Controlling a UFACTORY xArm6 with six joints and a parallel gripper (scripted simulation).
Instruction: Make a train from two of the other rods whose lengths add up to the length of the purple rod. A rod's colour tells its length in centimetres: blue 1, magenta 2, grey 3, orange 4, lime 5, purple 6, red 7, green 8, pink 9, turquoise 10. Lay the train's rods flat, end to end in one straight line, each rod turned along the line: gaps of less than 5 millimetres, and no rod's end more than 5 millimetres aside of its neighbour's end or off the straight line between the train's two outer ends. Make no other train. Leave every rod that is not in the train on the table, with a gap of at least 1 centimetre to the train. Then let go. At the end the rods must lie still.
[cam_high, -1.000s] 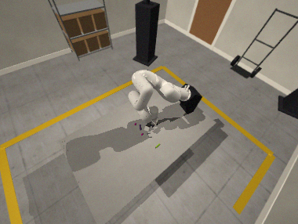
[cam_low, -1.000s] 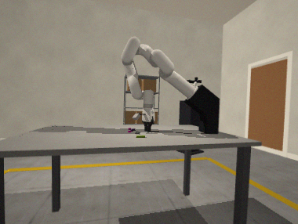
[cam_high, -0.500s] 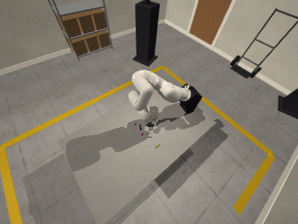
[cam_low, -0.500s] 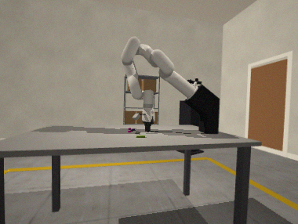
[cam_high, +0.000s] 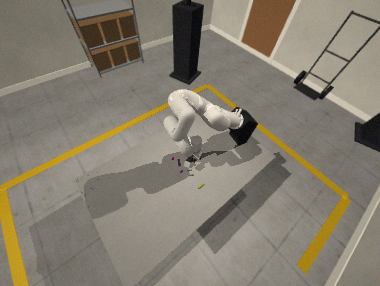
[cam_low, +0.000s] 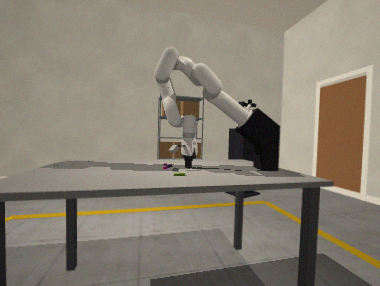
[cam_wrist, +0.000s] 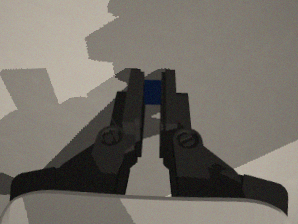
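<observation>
Right now the lime rod is 16 cm to the left of my hand, 15 cm ahead of it and 2 cm below it. The rest, counted from my hand: blue rod (2 cm below); then purple rod (9 cm to the right, 8 cm ahead, 2 cm below).
</observation>
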